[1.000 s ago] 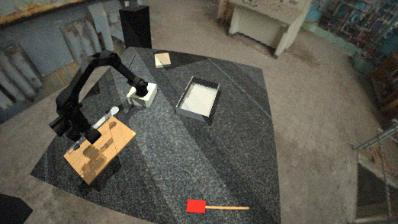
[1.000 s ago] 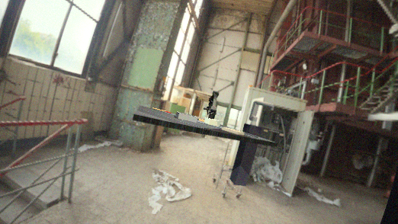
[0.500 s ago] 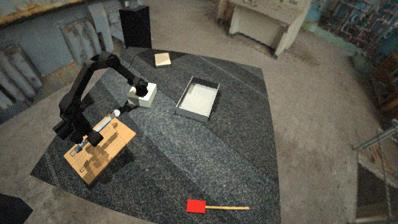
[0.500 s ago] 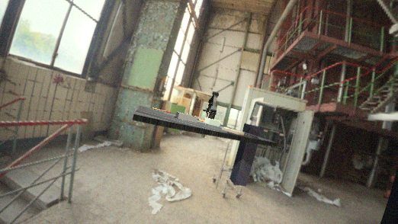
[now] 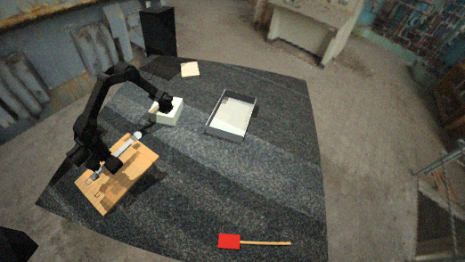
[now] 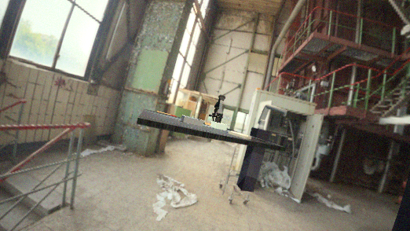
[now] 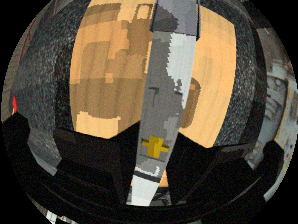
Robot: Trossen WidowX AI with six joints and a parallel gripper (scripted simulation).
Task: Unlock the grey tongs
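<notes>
My gripper tip is now 1 cm to the left of the yellow lock piece and 4 cm below it. Also, from my gripper tip: wooden board: 4 cm below; then roasting tin: 38 cm ahead, 53 cm to the left, 2 cm below; then cream pad: 5 cm behind, 84 cm to the left, 3 cm below.
</notes>
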